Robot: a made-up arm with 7 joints. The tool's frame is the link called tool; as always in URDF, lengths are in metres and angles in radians. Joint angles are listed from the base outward. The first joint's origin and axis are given. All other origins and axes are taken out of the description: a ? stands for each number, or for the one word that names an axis. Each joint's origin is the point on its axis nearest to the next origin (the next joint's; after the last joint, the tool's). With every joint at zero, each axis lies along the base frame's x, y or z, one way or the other. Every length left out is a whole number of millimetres.
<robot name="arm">
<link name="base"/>
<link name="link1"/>
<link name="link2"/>
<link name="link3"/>
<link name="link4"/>
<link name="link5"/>
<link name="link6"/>
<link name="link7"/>
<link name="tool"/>
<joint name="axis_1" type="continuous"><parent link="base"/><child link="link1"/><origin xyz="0 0 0.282"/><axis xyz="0 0 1"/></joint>
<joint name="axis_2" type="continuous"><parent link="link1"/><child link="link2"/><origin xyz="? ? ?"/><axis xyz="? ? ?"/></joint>
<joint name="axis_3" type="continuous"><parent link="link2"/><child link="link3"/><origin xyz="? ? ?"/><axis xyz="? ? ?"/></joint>
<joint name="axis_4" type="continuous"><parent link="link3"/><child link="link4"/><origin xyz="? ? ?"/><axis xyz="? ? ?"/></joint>
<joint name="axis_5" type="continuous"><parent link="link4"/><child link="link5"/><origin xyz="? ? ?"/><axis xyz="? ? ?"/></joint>
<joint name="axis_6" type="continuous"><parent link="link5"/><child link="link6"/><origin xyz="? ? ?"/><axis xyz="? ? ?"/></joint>
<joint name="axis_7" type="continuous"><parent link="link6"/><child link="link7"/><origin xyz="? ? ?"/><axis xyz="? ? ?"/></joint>
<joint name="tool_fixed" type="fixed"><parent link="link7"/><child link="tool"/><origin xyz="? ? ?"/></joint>
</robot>
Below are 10 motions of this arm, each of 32 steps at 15 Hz.
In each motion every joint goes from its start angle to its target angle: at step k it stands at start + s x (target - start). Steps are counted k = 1, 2, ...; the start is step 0. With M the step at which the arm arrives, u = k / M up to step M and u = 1 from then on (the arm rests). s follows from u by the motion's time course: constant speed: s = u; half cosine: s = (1 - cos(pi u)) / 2; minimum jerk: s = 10 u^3 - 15 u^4 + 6 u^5.
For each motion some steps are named. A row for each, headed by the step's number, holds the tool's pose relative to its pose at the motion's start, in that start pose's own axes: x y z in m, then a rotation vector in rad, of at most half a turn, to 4 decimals.
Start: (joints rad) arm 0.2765 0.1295 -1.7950 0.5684 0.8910 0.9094 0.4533
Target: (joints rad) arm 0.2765 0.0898 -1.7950 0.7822 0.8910 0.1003 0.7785
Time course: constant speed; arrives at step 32
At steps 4, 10, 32:
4: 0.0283 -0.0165 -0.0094 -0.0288 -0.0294 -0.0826
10: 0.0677 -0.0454 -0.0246 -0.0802 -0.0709 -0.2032
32: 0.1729 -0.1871 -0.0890 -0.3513 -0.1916 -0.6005

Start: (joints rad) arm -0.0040 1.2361 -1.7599 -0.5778 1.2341 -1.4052 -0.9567
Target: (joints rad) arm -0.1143 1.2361 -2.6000 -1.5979 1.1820 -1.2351 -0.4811
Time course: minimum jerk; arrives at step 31
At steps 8, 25, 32:
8: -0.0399 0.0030 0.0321 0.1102 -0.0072 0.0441
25: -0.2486 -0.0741 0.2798 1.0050 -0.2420 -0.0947
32: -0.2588 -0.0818 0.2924 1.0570 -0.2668 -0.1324

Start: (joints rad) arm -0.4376 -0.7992 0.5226 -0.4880 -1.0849 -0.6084 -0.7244
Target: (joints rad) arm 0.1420 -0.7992 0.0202 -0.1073 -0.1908 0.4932 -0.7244
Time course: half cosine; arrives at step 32
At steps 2, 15, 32:
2: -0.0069 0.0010 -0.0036 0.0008 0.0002 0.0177
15: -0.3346 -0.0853 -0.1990 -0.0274 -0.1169 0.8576
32: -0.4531 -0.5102 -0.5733 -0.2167 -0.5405 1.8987

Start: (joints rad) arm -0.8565 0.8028 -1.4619 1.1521 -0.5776 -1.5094 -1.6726
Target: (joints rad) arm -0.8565 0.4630 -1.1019 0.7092 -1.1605 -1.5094 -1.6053
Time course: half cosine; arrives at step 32
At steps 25, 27, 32:
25: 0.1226 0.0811 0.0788 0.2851 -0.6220 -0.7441
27: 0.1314 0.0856 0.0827 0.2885 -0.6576 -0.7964
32: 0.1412 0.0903 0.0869 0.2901 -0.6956 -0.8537

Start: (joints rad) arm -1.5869 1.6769 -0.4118 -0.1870 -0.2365 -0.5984 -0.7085
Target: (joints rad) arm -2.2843 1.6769 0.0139 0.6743 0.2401 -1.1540 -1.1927
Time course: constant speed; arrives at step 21
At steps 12, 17, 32:
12: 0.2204 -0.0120 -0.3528 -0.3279 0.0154 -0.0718
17: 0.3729 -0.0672 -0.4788 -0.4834 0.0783 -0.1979
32: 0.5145 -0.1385 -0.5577 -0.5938 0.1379 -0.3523

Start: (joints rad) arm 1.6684 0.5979 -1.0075 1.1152 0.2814 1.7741 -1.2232
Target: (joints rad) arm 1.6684 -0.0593 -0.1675 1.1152 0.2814 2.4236 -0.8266
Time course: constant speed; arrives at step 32
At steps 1, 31, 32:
1: -0.0088 -0.0157 0.0034 0.0117 -0.0157 0.0196
31: -0.3154 -0.4664 -0.1692 0.3445 -0.8810 0.5309
32: -0.3232 -0.4778 -0.1844 0.3530 -0.9214 0.5428

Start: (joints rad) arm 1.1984 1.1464 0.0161 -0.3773 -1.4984 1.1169 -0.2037
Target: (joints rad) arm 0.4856 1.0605 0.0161 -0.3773 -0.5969 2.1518 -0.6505
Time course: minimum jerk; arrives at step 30
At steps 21, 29, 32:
21: 0.1641 0.0342 0.2039 -0.0671 0.1359 0.6551
29: 0.2125 0.0164 0.1941 -0.1371 0.1394 0.7444
32: 0.2126 0.0163 0.1940 -0.1373 0.1394 0.7445

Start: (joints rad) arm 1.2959 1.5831 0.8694 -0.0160 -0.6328 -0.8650 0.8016
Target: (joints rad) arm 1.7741 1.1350 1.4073 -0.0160 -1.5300 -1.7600 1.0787
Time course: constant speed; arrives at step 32
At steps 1, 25, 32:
1: 0.0047 -0.0088 -0.0102 -0.0237 -0.0314 0.0045
25: 0.1831 -0.2956 -0.1503 -0.3397 -0.9875 -0.1984
32: 0.2249 -0.4061 -0.1490 -0.3691 -1.2794 -0.4038

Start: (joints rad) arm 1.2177 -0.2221 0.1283 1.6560 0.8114 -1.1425 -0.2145
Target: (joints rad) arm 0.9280 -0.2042 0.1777 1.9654 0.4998 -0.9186 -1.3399
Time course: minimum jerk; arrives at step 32
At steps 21, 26, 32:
21: 0.0331 0.0040 0.0740 -0.2136 0.6729 0.0897
26: 0.0366 -0.0048 0.0830 -0.2770 0.8267 0.0820
32: 0.0373 -0.0080 0.0851 -0.2950 0.8691 0.0777

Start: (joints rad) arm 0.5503 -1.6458 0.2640 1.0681 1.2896 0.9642 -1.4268
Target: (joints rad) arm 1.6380 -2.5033 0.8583 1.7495 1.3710 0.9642 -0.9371
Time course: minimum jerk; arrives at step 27
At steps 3, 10, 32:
3: -0.0008 -0.0130 0.0072 0.0199 0.0027 0.0098
10: -0.0142 -0.3586 0.1124 0.4832 0.0126 0.2083
32: -0.1535 -1.4048 -0.4857 1.8900 -0.5239 0.4744

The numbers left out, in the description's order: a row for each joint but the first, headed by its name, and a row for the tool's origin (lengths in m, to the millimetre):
axis_2: xyz 0.07 0.461 0, axis 0 -1 0
axis_3: xyz -0.275 0 -0.065, axis -1 0 0
axis_4: xyz 0 0.271 0.27, axis 0 0 1
axis_5: xyz -0.136 -0.005 0, axis 1 0 0
axis_6: xyz 0 0.039 0.017, axis 0 0 1
axis_7: xyz 0.148 0.383 0, axis 0 -1 0
tool: xyz 0.031 0 0.076

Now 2 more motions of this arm.
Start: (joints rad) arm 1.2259 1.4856 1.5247 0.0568 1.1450 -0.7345 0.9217
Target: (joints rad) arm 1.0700 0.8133 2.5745 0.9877 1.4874 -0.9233 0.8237
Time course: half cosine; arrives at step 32
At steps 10, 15, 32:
10: -0.1505 -0.0717 -0.1053 -0.1834 0.1406 0.3306
15: -0.2738 -0.2125 -0.2068 -0.4291 0.2672 0.6450
32: -0.3040 -0.7176 -0.3814 -1.2172 0.3565 1.2467

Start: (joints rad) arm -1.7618 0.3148 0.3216 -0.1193 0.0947 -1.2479 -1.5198
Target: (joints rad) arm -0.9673 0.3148 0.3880 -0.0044 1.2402 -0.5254 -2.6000
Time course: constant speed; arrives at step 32
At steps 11, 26, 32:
11: -0.0721 -0.1773 -0.1553 -0.5738 0.7830 0.1226
26: -0.2834 -0.6057 -0.1480 -1.4711 1.7492 -0.0321
32: -0.3559 -0.7846 -0.0221 -1.8601 2.0732 -0.2038

